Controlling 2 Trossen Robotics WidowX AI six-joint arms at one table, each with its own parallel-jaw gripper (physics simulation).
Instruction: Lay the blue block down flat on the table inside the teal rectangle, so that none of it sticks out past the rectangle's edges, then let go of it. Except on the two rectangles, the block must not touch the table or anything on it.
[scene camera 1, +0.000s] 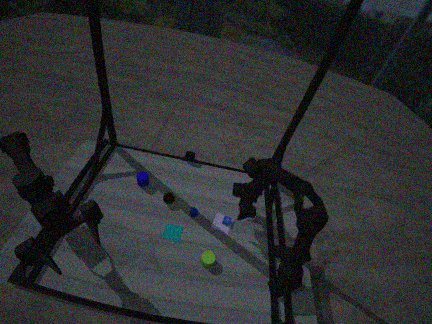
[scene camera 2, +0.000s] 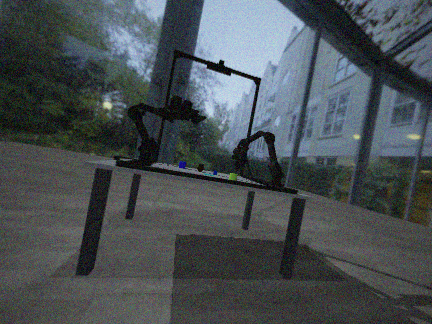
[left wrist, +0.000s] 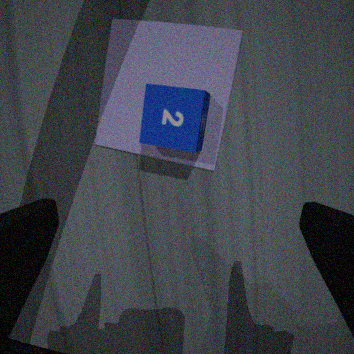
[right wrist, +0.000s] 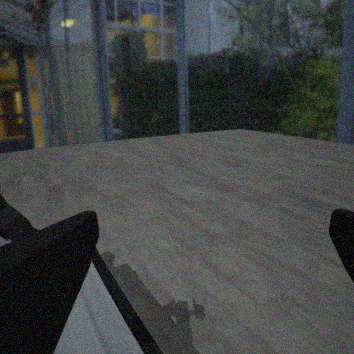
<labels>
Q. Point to my left gripper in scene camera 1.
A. At 238, 212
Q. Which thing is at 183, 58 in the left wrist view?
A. A lilac rectangle.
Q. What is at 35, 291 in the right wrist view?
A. My right gripper.
</labels>
